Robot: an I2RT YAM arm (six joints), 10 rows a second.
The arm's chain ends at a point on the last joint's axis. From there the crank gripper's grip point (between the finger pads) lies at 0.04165 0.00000 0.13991 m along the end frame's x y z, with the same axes.
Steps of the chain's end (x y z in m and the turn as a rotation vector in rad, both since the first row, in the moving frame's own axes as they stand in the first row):
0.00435, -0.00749, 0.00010, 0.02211, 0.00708, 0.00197
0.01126, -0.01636, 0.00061, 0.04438, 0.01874, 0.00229
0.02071, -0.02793, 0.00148, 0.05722, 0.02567, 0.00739
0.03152, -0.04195, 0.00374, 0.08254, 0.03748, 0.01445
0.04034, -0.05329, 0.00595, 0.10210, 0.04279, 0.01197
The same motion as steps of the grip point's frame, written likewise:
0.00534, -0.01050, -0.00023, 0.02211, 0.00708, 0.00197
0.01388, -0.02245, -0.00033, 0.04438, 0.01874, 0.00229
0.02431, -0.03558, 0.00015, 0.05722, 0.02567, 0.00739
0.03681, -0.05278, 0.00163, 0.08254, 0.03748, 0.01445
0.04636, -0.06692, 0.00334, 0.10210, 0.04279, 0.01197

